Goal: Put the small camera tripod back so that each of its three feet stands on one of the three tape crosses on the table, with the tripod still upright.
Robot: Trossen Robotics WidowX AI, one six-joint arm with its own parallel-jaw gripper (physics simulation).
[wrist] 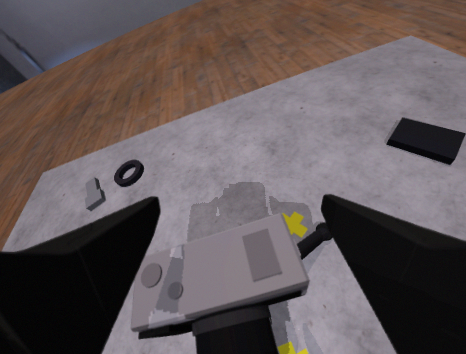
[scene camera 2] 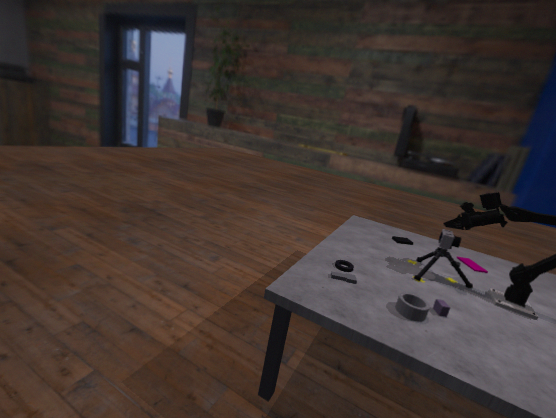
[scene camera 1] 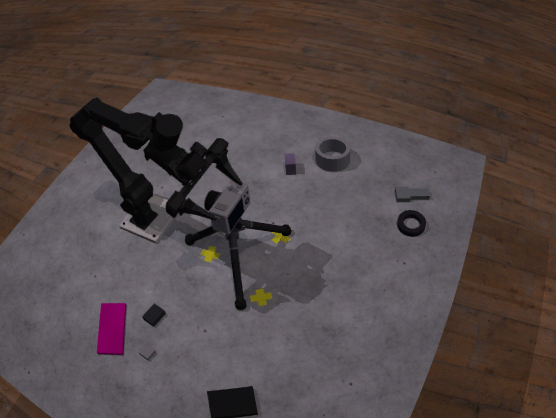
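Pixels of known places: gripper, fingertip midpoint: (wrist: 241, 203) (scene camera 2: 444, 225) (scene camera 1: 229, 201); arm's base, origin of the base link: (scene camera 2: 514, 300) (scene camera 1: 143, 218).
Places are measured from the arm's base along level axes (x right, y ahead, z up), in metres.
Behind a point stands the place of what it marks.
The black tripod (scene camera 1: 236, 270) @(x 0.036, y 0.358, z 0.057 m) (scene camera 2: 441, 252) @(x -0.057, y 0.307, z 0.113 m) (wrist: 312, 243) @(x 0.049, y 0.361, z 0.045 m) stands upright, bearing a grey camera (scene camera 1: 231, 210) @(x -0.010, y 0.334, z 0.198 m) (scene camera 2: 446, 239) @(x -0.085, y 0.306, z 0.185 m) (wrist: 220, 270) @(x -0.027, y 0.308, z 0.204 m). One foot (scene camera 1: 240, 304) @(x 0.084, y 0.394, z 0.005 m) is left of the front yellow cross (scene camera 1: 261, 297) @(x 0.033, y 0.415, z -0.012 m). Another foot (scene camera 1: 286, 230) @(x -0.156, y 0.364, z 0.007 m) is at the far edge of the right cross (scene camera 1: 280, 238) @(x -0.140, y 0.356, z -0.013 m). The third foot (scene camera 1: 190, 239) @(x -0.006, y 0.175, z 0.011 m) is off the left cross (scene camera 1: 210, 254) @(x -0.008, y 0.234, z -0.013 m), towards the arm base. In the wrist view, two crosses show, one (wrist: 296, 223) @(x 0.041, y 0.415, z -0.013 m) beyond the camera and one (wrist: 292, 349) @(x -0.005, y 0.250, z -0.013 m) at the bottom edge. My gripper (scene camera 1: 229, 201) @(x -0.006, y 0.335, z 0.227 m) (scene camera 2: 446, 224) @(x -0.006, y 0.335, z 0.227 m) (wrist: 241, 203) @(x -0.006, y 0.335, z 0.227 m) is open and empty, just above the camera.
On the table (scene camera 1: 360, 310) @(x -0.047, y 0.634, z -0.013 m) are a grey ring-shaped bowl (scene camera 1: 332, 162) @(x -0.415, y 0.351, z 0.023 m), a purple block (scene camera 1: 290, 164) @(x -0.348, y 0.256, z 0.025 m), a grey stepped piece (scene camera 1: 412, 194) @(x -0.437, y 0.595, z 0.002 m), a black ring (scene camera 1: 401, 229) @(x -0.306, y 0.617, z 0.000 m), a magenta slab (scene camera 1: 111, 328) @(x 0.324, y 0.163, z -0.005 m), a dark block (scene camera 1: 154, 314) @(x 0.223, y 0.236, z 0.002 m), a small grey block (scene camera 1: 147, 353) @(x 0.320, y 0.289, z -0.002 m) and a black slab (scene camera 1: 232, 402) @(x 0.310, y 0.527, z 0.002 m).
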